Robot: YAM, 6 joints.
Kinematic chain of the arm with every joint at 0, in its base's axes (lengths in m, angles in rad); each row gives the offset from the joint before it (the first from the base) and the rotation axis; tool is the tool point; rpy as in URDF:
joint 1: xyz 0 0 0.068 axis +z
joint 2: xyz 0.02 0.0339 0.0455 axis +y
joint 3: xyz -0.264 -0.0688 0 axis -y
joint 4: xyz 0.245 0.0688 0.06 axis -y
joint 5: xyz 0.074 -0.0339 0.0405 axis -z
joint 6: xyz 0.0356 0 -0.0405 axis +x
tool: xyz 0 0 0 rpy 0 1.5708 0
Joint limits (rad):
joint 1: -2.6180..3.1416
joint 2: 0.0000..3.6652
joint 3: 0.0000..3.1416
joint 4: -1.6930..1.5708
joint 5: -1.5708..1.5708
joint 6: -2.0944..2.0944
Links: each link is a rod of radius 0.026 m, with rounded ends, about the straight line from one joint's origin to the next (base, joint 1, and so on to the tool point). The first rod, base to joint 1, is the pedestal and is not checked.
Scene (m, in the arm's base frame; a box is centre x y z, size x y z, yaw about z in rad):
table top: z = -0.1
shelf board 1: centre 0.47 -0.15 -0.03 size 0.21 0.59 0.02 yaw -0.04
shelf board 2: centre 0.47 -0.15 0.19 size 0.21 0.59 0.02 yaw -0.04
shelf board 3: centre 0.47 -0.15 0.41 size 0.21 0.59 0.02 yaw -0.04
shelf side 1: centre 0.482 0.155 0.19 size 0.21 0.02 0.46 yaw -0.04
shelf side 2: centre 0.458 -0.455 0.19 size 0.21 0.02 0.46 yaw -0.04
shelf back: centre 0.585 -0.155 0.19 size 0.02 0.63 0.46 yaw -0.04
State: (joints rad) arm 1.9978 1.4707 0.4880 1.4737 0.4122 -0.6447
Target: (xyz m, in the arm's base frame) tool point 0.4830 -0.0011 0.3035
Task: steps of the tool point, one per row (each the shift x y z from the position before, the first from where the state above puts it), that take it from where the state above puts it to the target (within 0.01 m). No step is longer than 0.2 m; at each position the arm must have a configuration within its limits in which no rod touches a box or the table.
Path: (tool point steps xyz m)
1: 0.0268 -0.0458 0.1294
2: 0.0438 -0.1091 0.1004
3: 0.0467 -0.1560 0.0408
4: 0.0359 -0.1726 -0.0369
5: 0.0154 -0.1513 -0.1150
6: 0.1124 0.0134 -0.0107
7: 0.1082 0.0484 -0.0128
8: 0.0929 0.0812 -0.0144
9: 0.0673 0.1086 -0.0159
10: 0.0339 0.1273 -0.0173

